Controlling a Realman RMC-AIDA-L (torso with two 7-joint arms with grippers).
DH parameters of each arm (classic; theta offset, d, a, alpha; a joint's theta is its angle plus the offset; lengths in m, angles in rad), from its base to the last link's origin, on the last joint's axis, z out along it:
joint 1: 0 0.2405 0 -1.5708
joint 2: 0 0 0 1.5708
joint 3: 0 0.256 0 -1.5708
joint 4: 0 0 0 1.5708
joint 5: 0 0.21 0 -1.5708
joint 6: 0 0 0 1.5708
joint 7: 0 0.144 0 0
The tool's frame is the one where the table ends.
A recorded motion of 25 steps. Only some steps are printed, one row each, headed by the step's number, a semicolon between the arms.
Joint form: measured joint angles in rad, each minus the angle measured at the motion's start. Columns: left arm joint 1, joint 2, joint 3, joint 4, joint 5, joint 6, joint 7; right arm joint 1, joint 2, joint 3, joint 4, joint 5, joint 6, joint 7.
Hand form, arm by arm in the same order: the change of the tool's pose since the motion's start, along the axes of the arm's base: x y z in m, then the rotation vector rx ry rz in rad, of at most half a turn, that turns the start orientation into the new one. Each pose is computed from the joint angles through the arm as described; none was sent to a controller.
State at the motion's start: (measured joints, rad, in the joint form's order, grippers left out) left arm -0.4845 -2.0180 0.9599 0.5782 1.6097 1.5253 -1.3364; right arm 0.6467 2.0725 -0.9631 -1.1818 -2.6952 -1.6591 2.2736
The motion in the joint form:
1: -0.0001 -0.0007 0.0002 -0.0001 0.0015 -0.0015 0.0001; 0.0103 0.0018 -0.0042 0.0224 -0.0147 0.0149 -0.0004
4: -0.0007 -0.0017 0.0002 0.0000 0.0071 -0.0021 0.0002; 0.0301 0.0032 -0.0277 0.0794 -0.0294 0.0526 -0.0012
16: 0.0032 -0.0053 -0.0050 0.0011 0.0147 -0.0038 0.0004; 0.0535 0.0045 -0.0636 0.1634 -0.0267 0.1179 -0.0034
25: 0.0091 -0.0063 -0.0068 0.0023 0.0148 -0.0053 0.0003; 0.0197 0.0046 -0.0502 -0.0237 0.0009 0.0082 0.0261
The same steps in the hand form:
1: -0.0001 0.0000 -0.0005 -0.0005 0.0014 0.0007; 0.0010 0.0019 -0.0037 -0.0055 -0.0120 -0.0018
4: -0.0002 -0.0003 -0.0013 -0.0037 0.0054 -0.0002; 0.0027 0.0054 -0.0144 -0.0264 -0.0316 0.0002
16: -0.0016 -0.0015 -0.0024 -0.0039 0.0075 0.0055; 0.0047 0.0097 -0.0310 -0.0481 -0.0423 0.0084
25: -0.0034 -0.0026 -0.0023 -0.0015 0.0071 0.0123; -0.0152 0.0059 -0.0044 -0.0042 -0.0230 0.0412

